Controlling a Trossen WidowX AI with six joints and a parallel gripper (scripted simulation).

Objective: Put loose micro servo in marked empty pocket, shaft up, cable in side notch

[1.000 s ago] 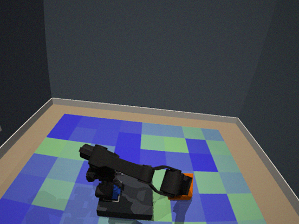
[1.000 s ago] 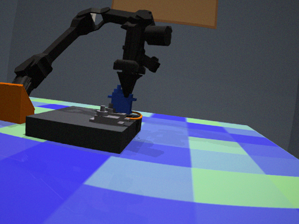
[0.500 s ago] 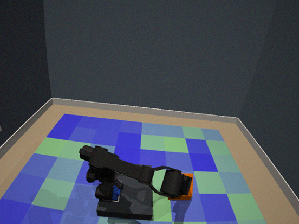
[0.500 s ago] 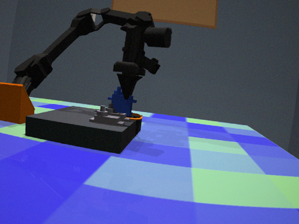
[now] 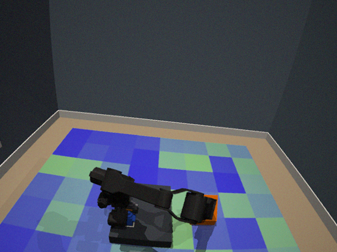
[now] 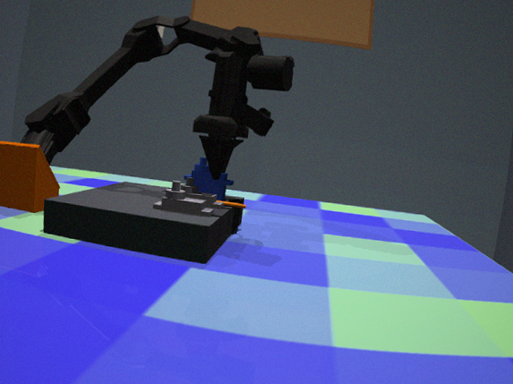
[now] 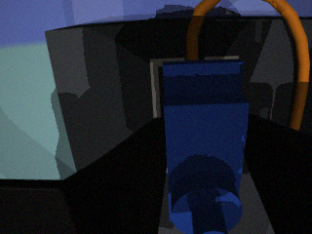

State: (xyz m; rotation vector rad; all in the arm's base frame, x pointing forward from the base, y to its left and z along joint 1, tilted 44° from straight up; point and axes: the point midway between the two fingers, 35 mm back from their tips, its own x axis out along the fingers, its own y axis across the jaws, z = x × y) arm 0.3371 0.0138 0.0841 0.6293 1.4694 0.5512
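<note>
My gripper tip is 13 cm past the dark deck, 7 cm to the left of it and 6 cm above it.
</note>
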